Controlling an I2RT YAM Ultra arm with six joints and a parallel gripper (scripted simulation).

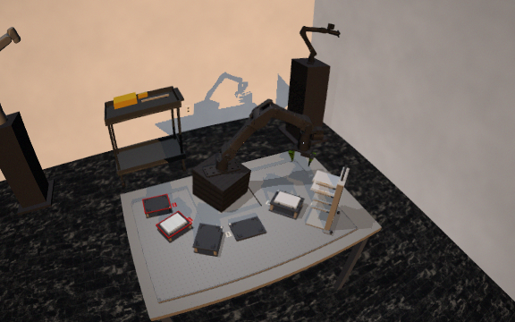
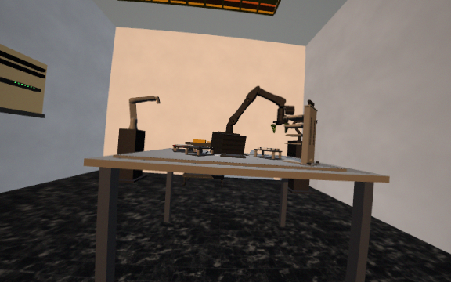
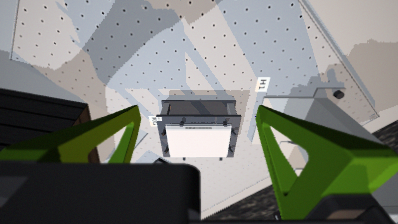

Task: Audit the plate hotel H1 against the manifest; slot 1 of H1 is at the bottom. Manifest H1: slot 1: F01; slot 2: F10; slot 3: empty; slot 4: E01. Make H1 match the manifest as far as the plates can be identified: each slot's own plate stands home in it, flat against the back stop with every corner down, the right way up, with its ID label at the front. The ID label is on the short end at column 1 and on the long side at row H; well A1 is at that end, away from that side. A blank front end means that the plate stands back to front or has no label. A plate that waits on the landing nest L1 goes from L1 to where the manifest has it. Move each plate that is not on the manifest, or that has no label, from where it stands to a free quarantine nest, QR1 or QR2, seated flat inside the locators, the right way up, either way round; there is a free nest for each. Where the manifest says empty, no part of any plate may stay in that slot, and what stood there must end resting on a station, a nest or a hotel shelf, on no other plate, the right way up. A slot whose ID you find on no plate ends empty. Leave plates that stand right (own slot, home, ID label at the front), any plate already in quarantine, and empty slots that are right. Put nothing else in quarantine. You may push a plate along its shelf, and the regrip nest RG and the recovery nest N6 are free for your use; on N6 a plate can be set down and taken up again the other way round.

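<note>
My gripper is now 140 mm above the white plate, 130 mm to the left of it and 110 mm short of it. From my hand the other things lie so: A1 mark (150 mm below, 140 mm to the right, 10 mm ahead); dark regrip nest (150 mm below, 130 mm to the right, 110 mm ahead); H1 tag (210 mm below, 150 mm ahead, 20 mm to the left).
</note>
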